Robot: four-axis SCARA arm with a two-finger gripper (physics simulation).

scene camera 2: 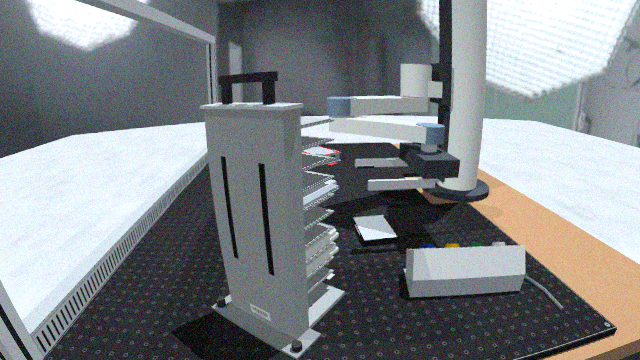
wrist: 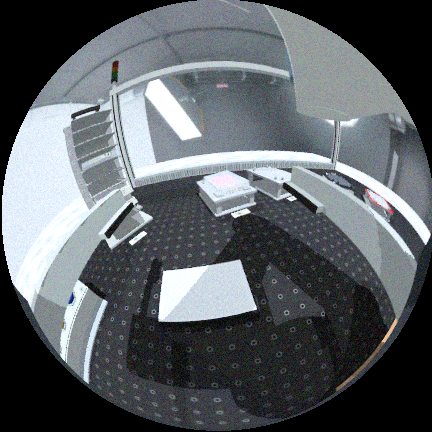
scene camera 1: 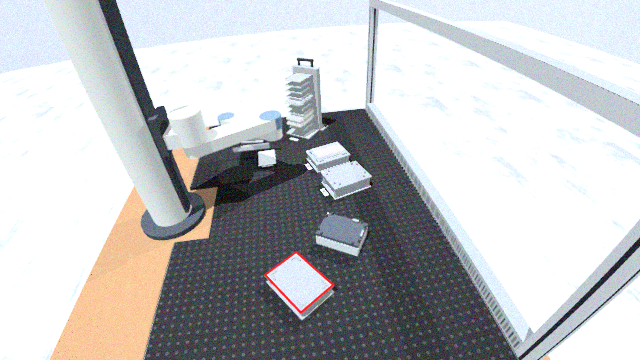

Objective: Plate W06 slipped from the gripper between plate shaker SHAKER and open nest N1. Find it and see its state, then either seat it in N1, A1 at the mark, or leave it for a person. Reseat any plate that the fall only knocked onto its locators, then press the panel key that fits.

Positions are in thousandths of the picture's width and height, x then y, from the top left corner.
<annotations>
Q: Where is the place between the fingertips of the gripper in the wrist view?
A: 473,422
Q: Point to a button box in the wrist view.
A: At 191,733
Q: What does the gripper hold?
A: Nothing.
</annotations>
